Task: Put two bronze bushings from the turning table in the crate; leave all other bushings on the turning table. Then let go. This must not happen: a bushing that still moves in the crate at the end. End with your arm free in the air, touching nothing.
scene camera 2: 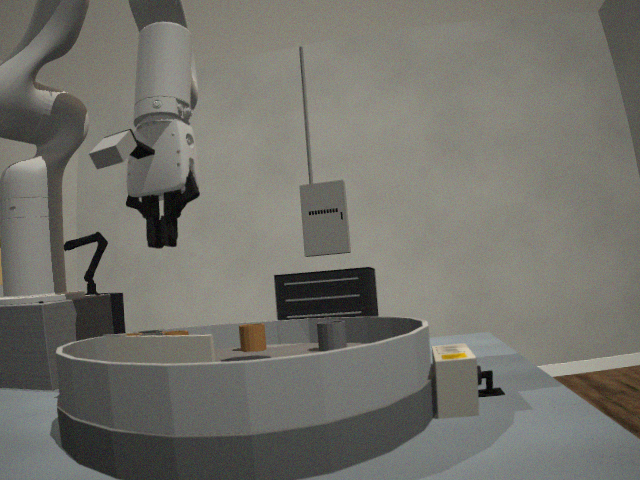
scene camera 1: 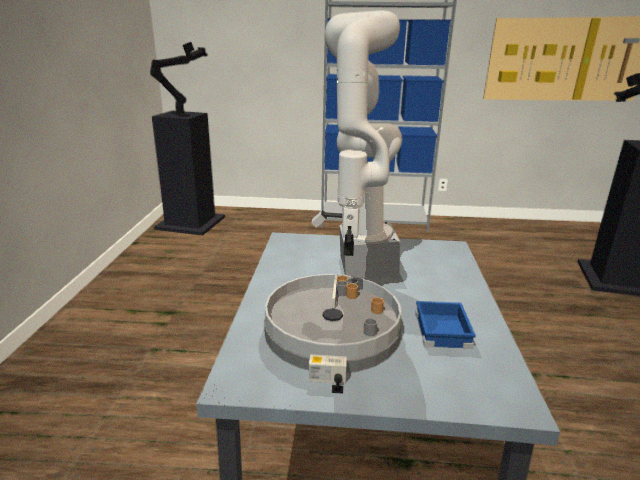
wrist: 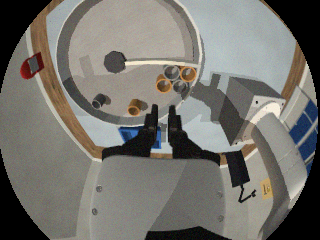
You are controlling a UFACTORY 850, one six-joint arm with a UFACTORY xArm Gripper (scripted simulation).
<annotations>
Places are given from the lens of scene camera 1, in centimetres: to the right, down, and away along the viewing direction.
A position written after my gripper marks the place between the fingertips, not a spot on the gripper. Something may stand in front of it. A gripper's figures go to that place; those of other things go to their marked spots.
my gripper (scene camera 1: 348, 253): 9, 4, 162
blue crate (scene camera 1: 448, 325): 42, 28, 161
</annotations>
